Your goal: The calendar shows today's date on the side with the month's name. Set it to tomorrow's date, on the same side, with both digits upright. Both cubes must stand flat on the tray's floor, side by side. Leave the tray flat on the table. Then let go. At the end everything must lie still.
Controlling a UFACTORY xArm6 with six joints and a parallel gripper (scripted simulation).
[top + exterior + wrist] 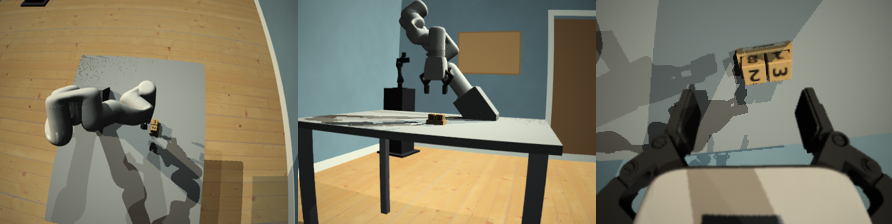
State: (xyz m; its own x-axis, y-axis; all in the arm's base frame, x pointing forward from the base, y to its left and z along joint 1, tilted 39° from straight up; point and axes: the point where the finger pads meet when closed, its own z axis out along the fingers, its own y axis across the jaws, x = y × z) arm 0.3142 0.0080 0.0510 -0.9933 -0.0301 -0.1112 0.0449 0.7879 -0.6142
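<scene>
My gripper is now 40 mm short of the wooden number cube, 10 mm to the right of it and 110 mm above it. From my hand the other things lie so: wooden calendar tray 30 mm ahead, 30 mm to the left, 130 mm below.
</scene>
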